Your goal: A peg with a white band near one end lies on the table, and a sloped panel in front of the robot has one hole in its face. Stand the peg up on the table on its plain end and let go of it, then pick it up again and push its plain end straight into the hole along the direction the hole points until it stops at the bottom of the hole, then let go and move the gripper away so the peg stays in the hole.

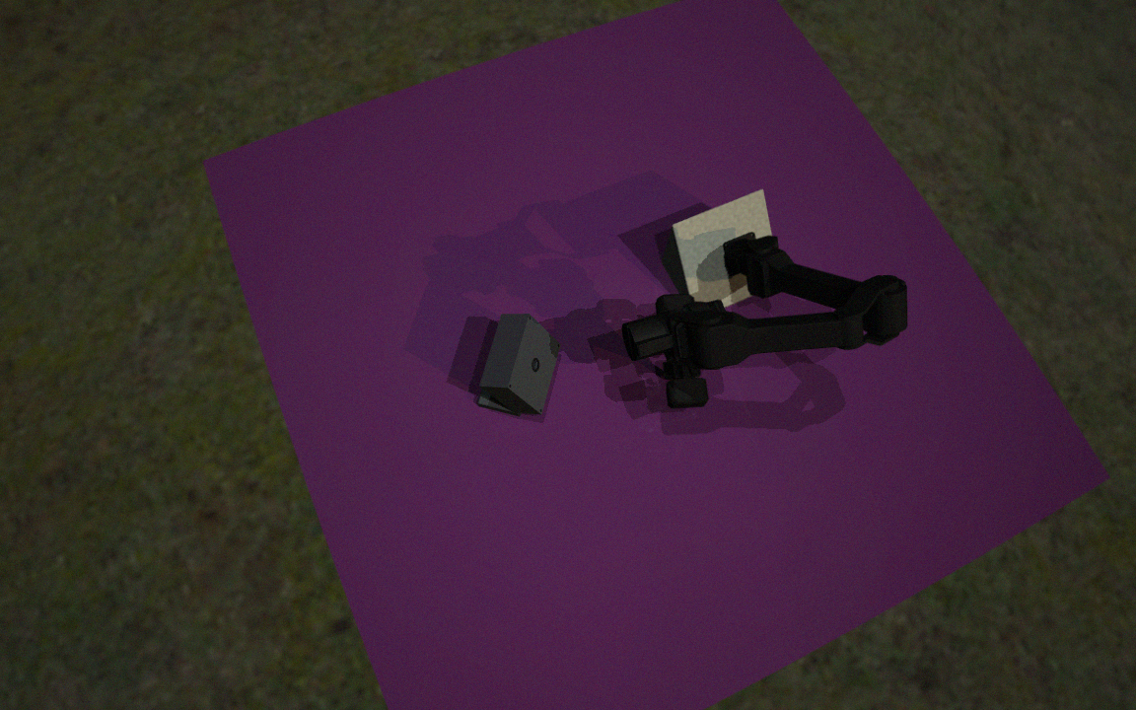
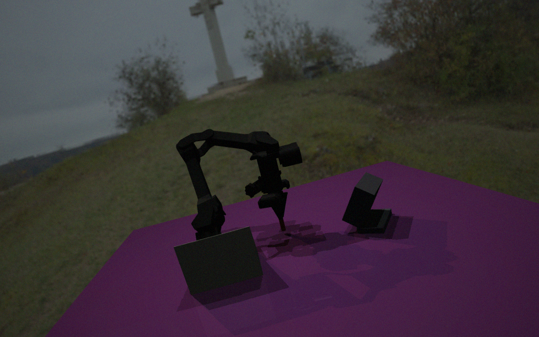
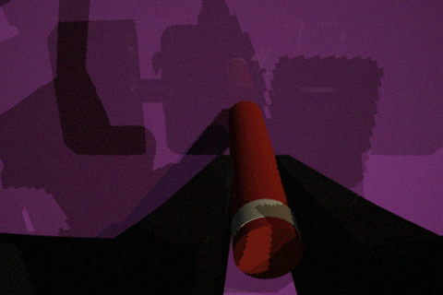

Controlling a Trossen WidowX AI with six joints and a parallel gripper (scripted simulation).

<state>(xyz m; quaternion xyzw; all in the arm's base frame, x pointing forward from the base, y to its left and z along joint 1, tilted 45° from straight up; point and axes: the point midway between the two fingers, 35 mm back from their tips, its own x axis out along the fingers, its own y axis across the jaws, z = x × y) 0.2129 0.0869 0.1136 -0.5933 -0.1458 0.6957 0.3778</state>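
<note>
The grey sloped panel is 230 mm ahead of my gripper tip, 100 mm to the right of it and 20 mm above it. The rest, counted from my gripper tip: red peg: 20 mm above; dark foot: 250 mm ahead, 120 mm to the right, 40 mm below.
</note>
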